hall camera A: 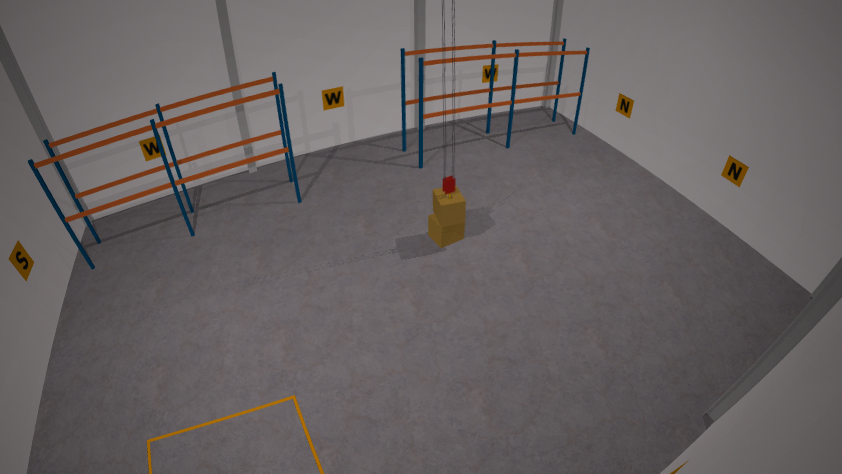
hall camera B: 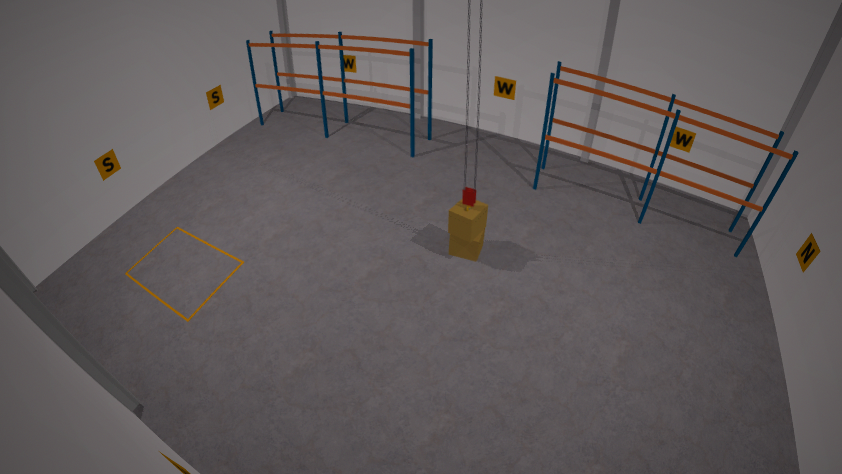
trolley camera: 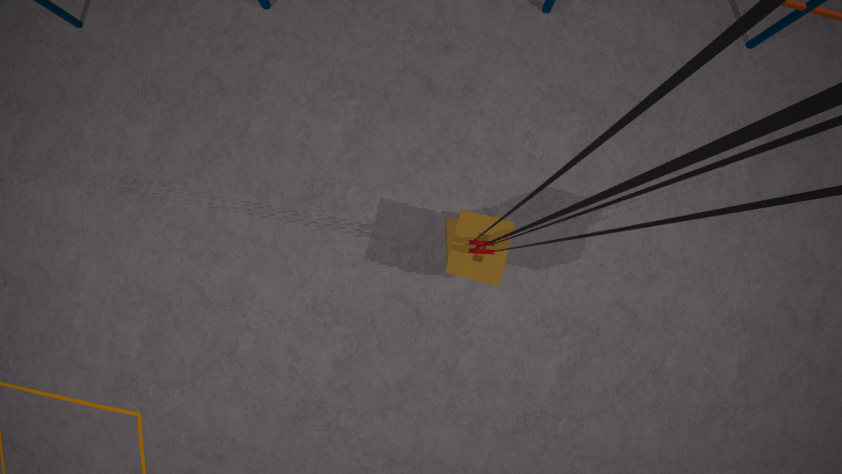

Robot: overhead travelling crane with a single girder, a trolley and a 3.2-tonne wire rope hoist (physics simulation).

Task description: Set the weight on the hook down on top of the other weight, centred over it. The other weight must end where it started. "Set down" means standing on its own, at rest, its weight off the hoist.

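My hook, under a red block [hall camera A: 448, 184] [hall camera B: 469, 196] [trolley camera: 481, 252], carries a yellow box-shaped weight [hall camera A: 448, 211] [hall camera B: 466, 226] [trolley camera: 471, 272]. The other yellow weight [hall camera A: 450, 234] [hall camera B: 465, 247] [trolley camera: 450, 235] stands on the floor beneath it. The upper weight looks upright and turned a little relative to the lower one. In both hall views it is nearly in line above it. In the trolley view a strip of the lower weight shows at the upper one's left side. The lower weight's top is mostly hidden. I cannot tell whether the two touch. The ropes look straight.
Two blue and orange racks stand along the W wall: the left one [hall camera A: 172, 176] [hall camera B: 411, 100] and the right one [hall camera A: 421, 111] [hall camera B: 658, 166] in hall camera A's order are mirrored by position here. An orange floor outline [hall camera A: 220, 418] [hall camera B: 210, 244] [trolley camera: 70, 399] lies away from the weights.
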